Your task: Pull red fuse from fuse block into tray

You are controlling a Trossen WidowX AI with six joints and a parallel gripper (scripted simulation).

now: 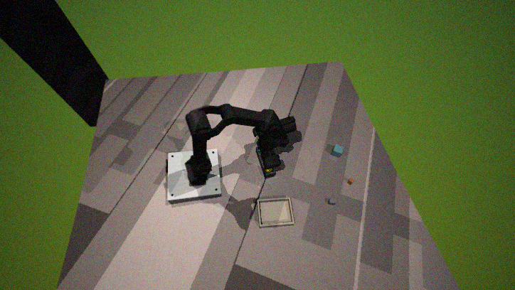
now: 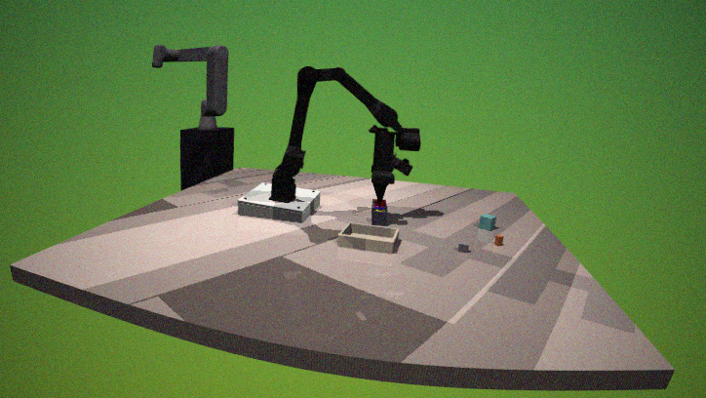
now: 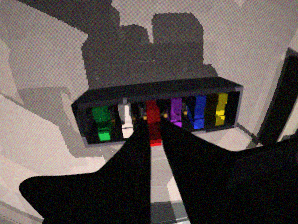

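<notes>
The purple fuse lies 2 cm to the right of my gripper tip and 2 cm below it. The rest, counted from my gripper tip: beige tray (23 cm to the right, 5 cm below, 1 cm ahead); red fuse (1 cm below); yellow fuse (6 cm to the right, 2 cm below, 1 cm ahead).
</notes>
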